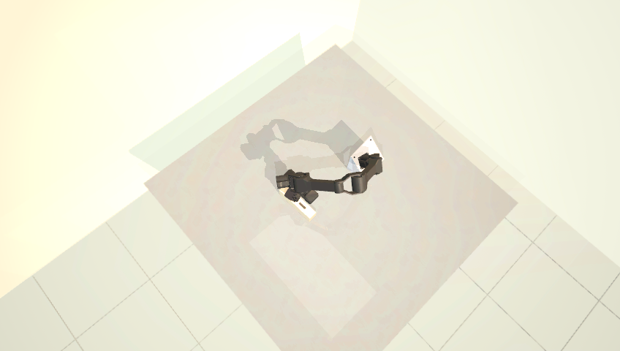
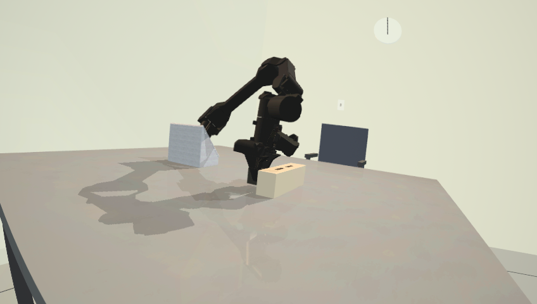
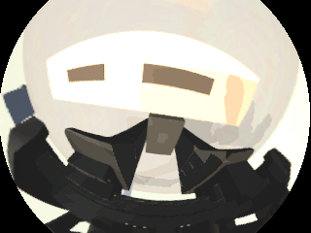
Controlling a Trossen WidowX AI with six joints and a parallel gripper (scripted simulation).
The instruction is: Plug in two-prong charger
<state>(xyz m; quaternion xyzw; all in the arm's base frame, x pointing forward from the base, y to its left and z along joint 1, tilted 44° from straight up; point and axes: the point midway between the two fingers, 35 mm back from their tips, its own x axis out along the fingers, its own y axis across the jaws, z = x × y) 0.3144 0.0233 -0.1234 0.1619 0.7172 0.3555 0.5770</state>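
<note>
The dark two-prong charger is 20 mm ahead of my gripper tip and 10 mm above it.
</note>
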